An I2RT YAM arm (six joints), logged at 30 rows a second.
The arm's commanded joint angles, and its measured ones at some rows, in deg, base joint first. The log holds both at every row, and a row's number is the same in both.
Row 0, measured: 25.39, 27.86, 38.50, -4.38, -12.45, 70.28
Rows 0 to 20, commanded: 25.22, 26.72, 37.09, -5.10, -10.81, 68.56; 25.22, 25.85, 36.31, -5.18, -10.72, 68.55; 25.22, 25.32, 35.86, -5.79, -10.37, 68.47; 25.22, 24.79, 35.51, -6.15, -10.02, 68.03; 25.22, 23.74, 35.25, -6.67, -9.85, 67.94; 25.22, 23.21, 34.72, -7.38, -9.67, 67.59; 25.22, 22.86, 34.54, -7.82, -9.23, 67.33; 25.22, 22.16, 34.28, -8.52, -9.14, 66.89; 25.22, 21.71, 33.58, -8.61, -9.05, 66.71; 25.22, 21.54, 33.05, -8.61, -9.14, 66.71; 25.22, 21.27, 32.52, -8.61, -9.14, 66.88; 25.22, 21.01, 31.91, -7.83, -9.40, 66.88; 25.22, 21.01, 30.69, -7.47, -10.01, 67.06; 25.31, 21.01, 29.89, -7.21, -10.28, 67.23; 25.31, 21.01, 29.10, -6.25, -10.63, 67.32; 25.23, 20.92, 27.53, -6.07, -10.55, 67.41; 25.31, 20.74, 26.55, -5.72, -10.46, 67.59; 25.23, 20.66, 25.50, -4.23, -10.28, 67.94; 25.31, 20.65, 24.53, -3.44, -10.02, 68.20; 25.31, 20.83, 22.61, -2.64, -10.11, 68.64; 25.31, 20.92, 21.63, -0.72, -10.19, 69.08
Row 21, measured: 25.39, 21.30, 23.94, -6.68, -10.83, 68.84
